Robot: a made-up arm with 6 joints.
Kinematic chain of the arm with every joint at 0, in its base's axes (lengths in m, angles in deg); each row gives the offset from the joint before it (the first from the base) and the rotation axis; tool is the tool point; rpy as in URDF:
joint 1: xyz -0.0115 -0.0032 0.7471 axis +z
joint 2: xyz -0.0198 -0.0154 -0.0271 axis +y
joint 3: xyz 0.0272 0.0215 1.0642 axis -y
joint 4: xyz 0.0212 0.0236 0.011 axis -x
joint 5: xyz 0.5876 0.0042 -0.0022 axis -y
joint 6: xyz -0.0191 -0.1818 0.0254 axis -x
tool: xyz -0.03 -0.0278 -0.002 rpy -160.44 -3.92 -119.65
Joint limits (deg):
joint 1: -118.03..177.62
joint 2: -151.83..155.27
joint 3: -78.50..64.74
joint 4: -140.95..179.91
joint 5: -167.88..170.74
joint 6: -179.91..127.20
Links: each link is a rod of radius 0.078 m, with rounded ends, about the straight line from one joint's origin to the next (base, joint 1, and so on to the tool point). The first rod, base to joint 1, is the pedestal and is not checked.
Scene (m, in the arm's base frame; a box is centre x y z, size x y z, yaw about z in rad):
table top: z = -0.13
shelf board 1: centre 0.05 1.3 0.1 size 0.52 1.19 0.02 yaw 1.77
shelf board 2: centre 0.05 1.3 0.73 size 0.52 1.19 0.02 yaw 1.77
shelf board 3: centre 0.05 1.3 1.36 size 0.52 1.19 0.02 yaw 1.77
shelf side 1: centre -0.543 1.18 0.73 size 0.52 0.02 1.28 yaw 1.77
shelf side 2: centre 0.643 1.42 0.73 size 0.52 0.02 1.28 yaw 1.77
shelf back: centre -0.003 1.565 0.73 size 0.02 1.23 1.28 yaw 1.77
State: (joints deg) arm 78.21 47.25 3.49 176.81 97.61 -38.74
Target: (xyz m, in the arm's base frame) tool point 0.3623 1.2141 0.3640
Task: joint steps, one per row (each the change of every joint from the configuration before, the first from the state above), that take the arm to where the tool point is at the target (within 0.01 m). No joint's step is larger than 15 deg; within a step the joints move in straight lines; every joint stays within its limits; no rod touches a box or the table.
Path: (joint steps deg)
1: -4.15 -4.41 -12.61 0.77 -0.07 -0.26
2: -4.15 -4.42 -12.60 0.78 -0.08 -0.25
3: -4.15 -4.41 -12.61 0.78 -0.07 -0.26
4: -4.15 -4.42 -12.61 0.77 -0.08 -0.25
5: -2.67 11.26 5.50 0.00 0.29 -0.02
6: -2.68 11.26 5.50 0.00 0.29 -0.02
7: -2.68 11.25 5.50 0.00 0.28 -0.01
8: -2.67 11.26 5.50 0.00 0.29 -0.02
9: 5.96 1.15 13.38 -1.96 0.23 0.18
10: 5.96 1.16 13.38 -1.97 0.22 0.18

